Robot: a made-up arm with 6 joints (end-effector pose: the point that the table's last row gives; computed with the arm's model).
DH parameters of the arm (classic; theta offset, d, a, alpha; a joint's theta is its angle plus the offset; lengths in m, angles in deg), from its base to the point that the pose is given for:
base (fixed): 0 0.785 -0.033 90
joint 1: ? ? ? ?
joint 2: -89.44 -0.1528 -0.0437 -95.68
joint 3: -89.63 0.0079 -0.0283 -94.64
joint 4: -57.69 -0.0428 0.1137 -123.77
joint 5: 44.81 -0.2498 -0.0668 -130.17
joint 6: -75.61 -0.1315 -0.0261 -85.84
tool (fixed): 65.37 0.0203 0 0
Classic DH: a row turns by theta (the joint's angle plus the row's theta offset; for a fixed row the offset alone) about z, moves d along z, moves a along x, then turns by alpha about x.
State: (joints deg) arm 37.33 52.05 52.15 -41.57 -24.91 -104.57
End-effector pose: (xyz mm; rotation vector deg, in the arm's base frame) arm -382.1 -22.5 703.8 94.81 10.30 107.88
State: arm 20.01 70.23 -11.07 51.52 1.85 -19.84
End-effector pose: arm -108.7 -44.1 1014.5 98.77 57.89 -5.64
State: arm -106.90 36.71 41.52 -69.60 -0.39 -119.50
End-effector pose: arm 212.5 -6.7 1082.5 -173.29 -12.53 44.46
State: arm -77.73 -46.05 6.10 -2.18 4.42 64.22
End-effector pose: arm 64.0 264.5 986.1 -70.39 38.05 50.40
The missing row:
joint 1: 84.29 -0.0375 0.1169 84.35
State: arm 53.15 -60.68 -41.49 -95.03 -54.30 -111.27
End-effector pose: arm -147.2 66.0 660.9 -1.53 -85.61 16.86
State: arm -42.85 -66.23 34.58 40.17 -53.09 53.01
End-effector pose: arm -143.4 162.9 1055.5 -107.94 85.23 111.67
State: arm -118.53 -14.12 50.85 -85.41 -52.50 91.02
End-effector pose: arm 166.4 14.1 1013.5 -34.33 -5.45 50.27
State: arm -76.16 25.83 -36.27 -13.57 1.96 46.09
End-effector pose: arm 276.7 104.5 926.9 -49.98 63.24 -49.33
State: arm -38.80 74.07 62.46 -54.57 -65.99 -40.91
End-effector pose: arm -258.2 61.3 1021.3 77.64 -8.18 4.72
